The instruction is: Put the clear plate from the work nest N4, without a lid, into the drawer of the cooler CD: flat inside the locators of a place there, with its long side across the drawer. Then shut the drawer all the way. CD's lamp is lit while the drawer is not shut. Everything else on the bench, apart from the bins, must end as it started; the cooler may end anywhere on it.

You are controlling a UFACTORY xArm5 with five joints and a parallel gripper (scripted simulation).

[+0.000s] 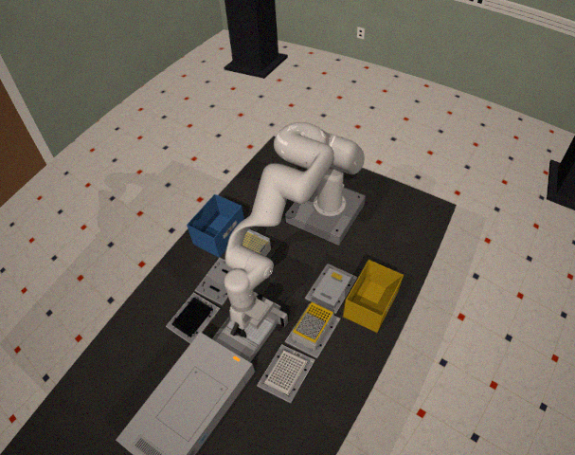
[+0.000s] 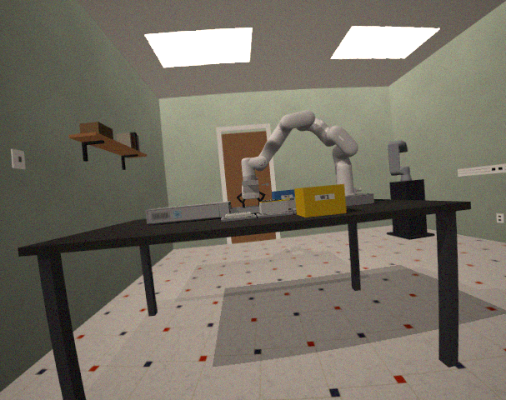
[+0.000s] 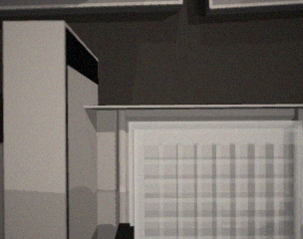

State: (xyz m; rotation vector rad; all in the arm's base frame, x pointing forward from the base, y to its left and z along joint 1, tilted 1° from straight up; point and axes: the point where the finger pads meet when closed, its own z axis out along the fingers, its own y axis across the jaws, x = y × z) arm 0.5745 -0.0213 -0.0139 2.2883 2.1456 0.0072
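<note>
My hand is 1 cm above the clear plate. Also, from my hand: drawer: 3 cm ahead; black plate: 7 cm ahead, 20 cm to the right, 2 cm below; white plate: 9 cm ahead, 18 cm to the left, 2 cm below.
</note>
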